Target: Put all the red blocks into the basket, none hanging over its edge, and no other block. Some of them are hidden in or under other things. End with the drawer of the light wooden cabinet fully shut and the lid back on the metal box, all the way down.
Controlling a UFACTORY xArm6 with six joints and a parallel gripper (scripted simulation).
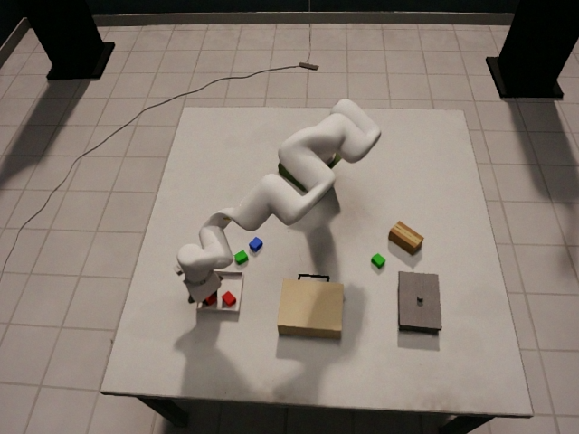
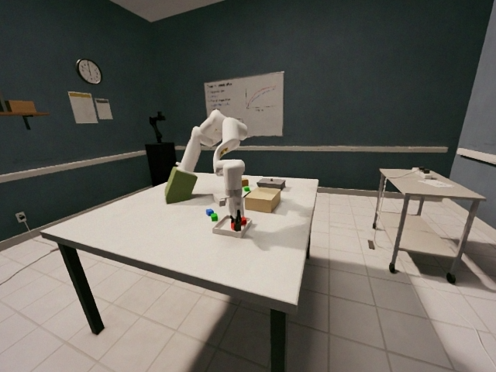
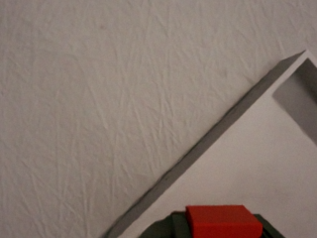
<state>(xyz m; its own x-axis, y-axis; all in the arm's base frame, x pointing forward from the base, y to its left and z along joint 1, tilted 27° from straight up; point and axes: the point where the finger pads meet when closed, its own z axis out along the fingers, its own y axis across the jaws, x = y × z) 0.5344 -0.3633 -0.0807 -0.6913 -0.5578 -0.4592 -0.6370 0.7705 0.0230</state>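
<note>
Right now the white basket is 30 mm to the left of my hand, 30 mm below it and 30 mm behind it. Round my hand: blue block: 220 mm behind, 140 mm to the left, 20 mm below; then light wooden cabinet: 340 mm to the left, 30 mm ahead; then drawer: 340 mm to the left, 20 mm ahead.
</note>
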